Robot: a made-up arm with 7 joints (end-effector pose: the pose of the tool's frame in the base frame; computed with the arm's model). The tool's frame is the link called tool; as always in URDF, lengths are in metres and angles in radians. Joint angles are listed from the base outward.
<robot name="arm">
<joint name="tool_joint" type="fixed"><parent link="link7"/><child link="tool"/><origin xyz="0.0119 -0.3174 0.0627" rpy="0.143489 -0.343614 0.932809"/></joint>
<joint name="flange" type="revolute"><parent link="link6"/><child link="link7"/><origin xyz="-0.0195 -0.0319 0.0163"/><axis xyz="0.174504 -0.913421 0.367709"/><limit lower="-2.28" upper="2.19" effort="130" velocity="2.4"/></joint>
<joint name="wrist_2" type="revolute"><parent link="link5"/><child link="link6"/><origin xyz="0.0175 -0.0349 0.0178"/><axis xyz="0.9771 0.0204 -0.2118"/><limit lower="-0.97" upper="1.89" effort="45" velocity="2.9"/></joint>
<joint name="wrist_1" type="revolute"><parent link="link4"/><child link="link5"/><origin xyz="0.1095 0.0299 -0.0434"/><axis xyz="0.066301 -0.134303 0.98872"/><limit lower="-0.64" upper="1.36" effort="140" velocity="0.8"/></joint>
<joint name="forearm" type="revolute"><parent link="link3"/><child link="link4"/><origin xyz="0.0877 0.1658 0.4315"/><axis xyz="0 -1 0"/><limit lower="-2.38" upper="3.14" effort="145" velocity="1.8"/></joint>
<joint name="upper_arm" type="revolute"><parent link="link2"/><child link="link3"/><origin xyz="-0.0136 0.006 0.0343"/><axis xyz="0.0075 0.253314 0.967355"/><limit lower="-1.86" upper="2.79" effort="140" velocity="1.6"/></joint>
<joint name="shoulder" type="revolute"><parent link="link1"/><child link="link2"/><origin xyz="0.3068 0.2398 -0.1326"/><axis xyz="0.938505 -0.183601 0.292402"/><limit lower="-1.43" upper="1.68" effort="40" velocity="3"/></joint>
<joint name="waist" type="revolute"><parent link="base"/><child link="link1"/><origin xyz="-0.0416 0.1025 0.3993"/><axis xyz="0 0 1"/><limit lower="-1.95" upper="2.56" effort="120" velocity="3"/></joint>
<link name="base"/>
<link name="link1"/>
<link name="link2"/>
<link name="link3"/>
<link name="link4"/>
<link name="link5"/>
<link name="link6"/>
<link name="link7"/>
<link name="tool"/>
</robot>
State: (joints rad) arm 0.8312 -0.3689 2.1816 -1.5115 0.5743 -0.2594 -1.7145
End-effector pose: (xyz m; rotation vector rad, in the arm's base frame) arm -0.3511 0.7011 0.2557 2.1774 -0.8821 -0.0581
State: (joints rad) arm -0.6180 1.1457 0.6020 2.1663 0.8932 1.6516 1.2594
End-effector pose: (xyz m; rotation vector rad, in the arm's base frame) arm 0.1177 -0.3694 0.9896 0.1115 1.4344 -0.5989
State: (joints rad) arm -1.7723 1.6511 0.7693 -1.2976 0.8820 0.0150 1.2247
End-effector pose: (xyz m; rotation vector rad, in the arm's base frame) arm 0.1255 -0.2941 0.5154 0.5635 -2.0338 1.9288
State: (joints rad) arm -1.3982 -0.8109 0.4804 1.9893 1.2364 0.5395 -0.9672
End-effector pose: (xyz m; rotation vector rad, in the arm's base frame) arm 0.8863 -0.3053 0.8955 -0.6462 0.7048 0.7061
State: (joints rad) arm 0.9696 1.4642 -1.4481 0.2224 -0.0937 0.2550 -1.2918
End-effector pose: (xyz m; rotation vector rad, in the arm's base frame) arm 0.2438 0.0108 0.2047 1.8388 1.2806 -0.0190
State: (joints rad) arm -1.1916 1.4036 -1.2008 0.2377 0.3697 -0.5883 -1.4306
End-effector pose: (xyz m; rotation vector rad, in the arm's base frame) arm -0.4738 -0.3493 0.3603 1.5143 -0.1843 -1.0224
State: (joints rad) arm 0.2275 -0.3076 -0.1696 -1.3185 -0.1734 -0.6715 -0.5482
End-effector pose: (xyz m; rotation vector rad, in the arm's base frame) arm 0.5483 0.4906 0.7143 -0.0310 1.7794 0.3426
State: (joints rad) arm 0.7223 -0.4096 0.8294 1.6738 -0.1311 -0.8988 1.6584
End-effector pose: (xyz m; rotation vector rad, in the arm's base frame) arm -0.0980 0.6419 0.9593 0.5384 1.8000 -1.2762
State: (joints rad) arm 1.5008 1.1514 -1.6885 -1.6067 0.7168 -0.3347 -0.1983
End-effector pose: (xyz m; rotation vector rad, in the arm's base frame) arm -0.0064 0.3633 0.1408 2.2513 1.5171 1.0168
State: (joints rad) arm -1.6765 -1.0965 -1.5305 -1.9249 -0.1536 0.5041 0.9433
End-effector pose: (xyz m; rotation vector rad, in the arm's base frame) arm 0.6236 -0.1413 0.3195 -1.0914 -0.5146 -2.3888
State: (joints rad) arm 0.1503 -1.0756 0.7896 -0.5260 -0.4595 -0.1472 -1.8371
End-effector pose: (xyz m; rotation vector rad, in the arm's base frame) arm 0.6388 0.8865 0.4673 -0.7757 1.6876 -1.3862
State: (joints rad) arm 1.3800 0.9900 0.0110 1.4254 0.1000 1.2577 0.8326
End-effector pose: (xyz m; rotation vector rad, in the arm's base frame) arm 0.2096 0.7578 0.6957 -2.3159 1.5760 0.4927
